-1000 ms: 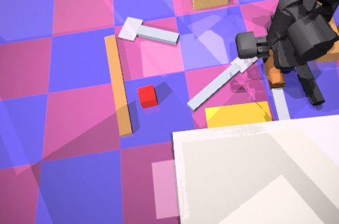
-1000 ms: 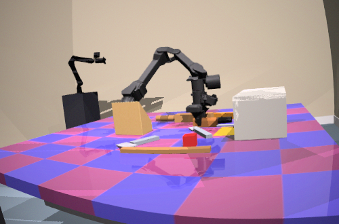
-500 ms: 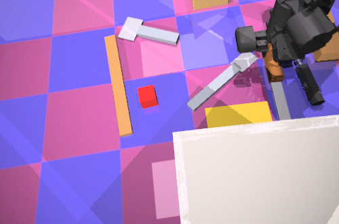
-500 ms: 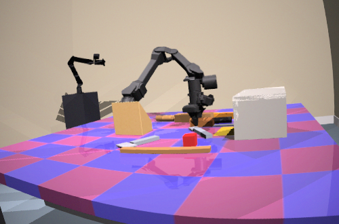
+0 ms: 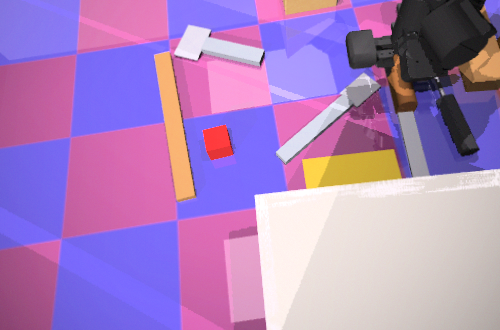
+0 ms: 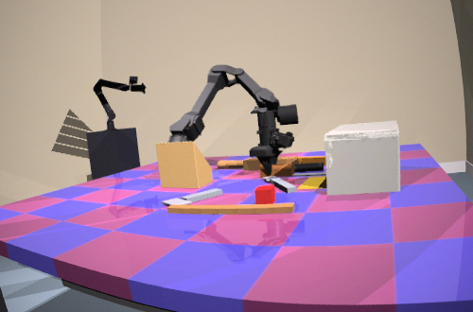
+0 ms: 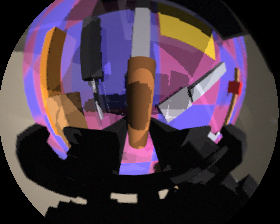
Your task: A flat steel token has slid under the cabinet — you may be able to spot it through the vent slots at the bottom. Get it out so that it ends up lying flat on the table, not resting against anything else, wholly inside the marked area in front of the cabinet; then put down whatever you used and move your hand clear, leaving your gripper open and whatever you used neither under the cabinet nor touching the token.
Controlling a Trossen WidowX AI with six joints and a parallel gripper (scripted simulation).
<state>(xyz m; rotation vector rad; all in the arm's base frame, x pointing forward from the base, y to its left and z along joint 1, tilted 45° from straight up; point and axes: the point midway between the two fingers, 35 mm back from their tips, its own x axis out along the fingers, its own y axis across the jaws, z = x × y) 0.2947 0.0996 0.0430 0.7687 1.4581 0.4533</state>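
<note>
The black screwdriver is 80 mm ahead of my gripper tip and 50 mm to the left of it. From my gripper tip the other things lie so: wooden block (110 mm behind, 150 mm to the left, 10 mm above); then grey paddle-ended bar (40 mm ahead, 120 mm to the right); then red cube (50 mm ahead, 330 mm to the right, 10 mm above).
</note>
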